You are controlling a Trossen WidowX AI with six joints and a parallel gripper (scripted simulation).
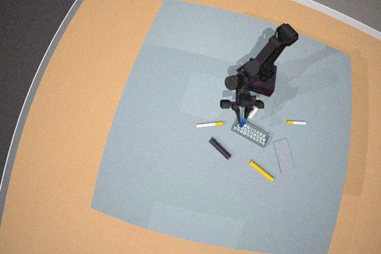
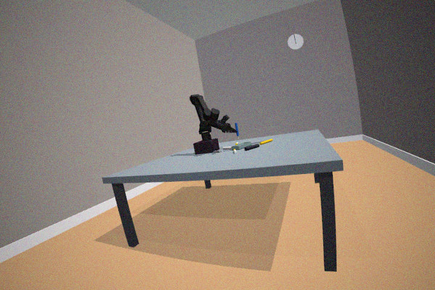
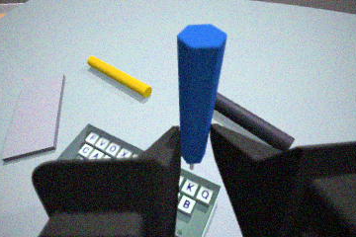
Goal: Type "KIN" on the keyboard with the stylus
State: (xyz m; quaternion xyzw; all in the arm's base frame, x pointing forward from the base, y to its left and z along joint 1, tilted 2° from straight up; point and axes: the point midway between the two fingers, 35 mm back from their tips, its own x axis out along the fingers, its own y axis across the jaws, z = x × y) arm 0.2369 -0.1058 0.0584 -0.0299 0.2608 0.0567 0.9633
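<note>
Right now the dark rod is 9 cm ahead of my gripper tip, 8 cm to the right of it and 11 cm below it. Also, from my gripper tip: blue stylus (2 cm below); then yellow rod (18 cm ahead, 14 cm to the left, 11 cm below); then white cylinder (10 cm behind, 8 cm to the left, 11 cm below).
</note>
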